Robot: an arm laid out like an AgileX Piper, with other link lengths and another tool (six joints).
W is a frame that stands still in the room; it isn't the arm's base.
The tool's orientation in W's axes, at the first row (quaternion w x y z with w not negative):
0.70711, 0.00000, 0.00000, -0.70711
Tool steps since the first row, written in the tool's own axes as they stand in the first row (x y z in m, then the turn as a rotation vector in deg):
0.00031, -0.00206, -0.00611, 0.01, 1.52, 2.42
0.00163, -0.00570, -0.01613, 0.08, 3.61, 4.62
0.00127, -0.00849, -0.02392, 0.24, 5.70, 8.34
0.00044, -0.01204, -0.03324, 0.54, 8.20, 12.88
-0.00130, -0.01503, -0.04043, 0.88, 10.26, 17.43
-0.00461, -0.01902, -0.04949, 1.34, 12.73, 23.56
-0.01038, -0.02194, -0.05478, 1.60, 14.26, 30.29
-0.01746, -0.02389, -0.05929, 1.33, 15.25, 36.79
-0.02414, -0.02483, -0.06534, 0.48, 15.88, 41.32
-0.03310, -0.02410, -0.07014, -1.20, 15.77, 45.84
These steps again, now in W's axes. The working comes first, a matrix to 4 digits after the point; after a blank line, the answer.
The tool's axes in the first row as the columns of a matrix, in W's axes (used below as rounded here):
0.0000, 1.0000, 0.0000
-1.0000, 0.0000, 0.0000
0.0000, 0.0000, 1.0000

-0.00206, -0.00031, -0.00611, 1.52, -0.01, 2.42
-0.00570, -0.00163, -0.01613, 3.61, -0.08, 4.62
-0.00849, -0.00127, -0.02392, 5.70, -0.24, 8.34
-0.01204, -0.00044, -0.03324, 8.20, -0.54, 12.88
-0.01503, 0.00130, -0.04043, 10.26, -0.88, 17.43
-0.01902, 0.00461, -0.04949, 12.73, -1.34, 23.56
-0.02194, 0.01038, -0.05478, 14.26, -1.60, 30.29
-0.02389, 0.01746, -0.05929, 15.25, -1.33, 36.79
-0.02483, 0.02414, -0.06534, 15.88, -0.48, 41.32
-0.02410, 0.03310, -0.07014, 15.77, 1.20, 45.84

